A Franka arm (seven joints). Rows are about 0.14 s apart.
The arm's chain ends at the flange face. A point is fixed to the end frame.
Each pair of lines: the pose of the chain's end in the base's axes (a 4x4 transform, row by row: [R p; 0 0 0 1], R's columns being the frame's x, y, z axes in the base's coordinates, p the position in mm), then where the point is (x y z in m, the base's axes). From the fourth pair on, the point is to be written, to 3 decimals.
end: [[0.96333 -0.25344 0.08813 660.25], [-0.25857 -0.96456 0.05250 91.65], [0.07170 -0.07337 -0.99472 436.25], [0 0 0 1]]
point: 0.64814 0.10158 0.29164
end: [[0.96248 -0.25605 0.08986 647.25], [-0.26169 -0.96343 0.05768 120.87], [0.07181 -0.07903 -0.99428 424.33], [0 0 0 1]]
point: 0.63540 0.13162 0.27976
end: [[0.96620 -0.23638 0.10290 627.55], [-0.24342 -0.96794 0.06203 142.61], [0.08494 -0.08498 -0.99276 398.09], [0 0 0 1]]
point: 0.61756 0.15352 0.25339
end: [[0.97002 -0.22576 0.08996 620.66], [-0.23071 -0.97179 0.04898 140.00], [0.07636 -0.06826 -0.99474 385.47], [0 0 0 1]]
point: 0.609 0.149 0.241
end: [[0.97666 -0.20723 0.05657 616.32], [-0.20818 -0.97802 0.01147 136.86], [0.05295 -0.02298 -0.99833 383.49], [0 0 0 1]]
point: 0.600 0.140 0.239
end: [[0.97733 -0.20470 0.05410 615.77], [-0.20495 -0.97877 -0.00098 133.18], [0.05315 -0.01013 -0.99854 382.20], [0 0 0 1]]
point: 0.599 0.134 0.238
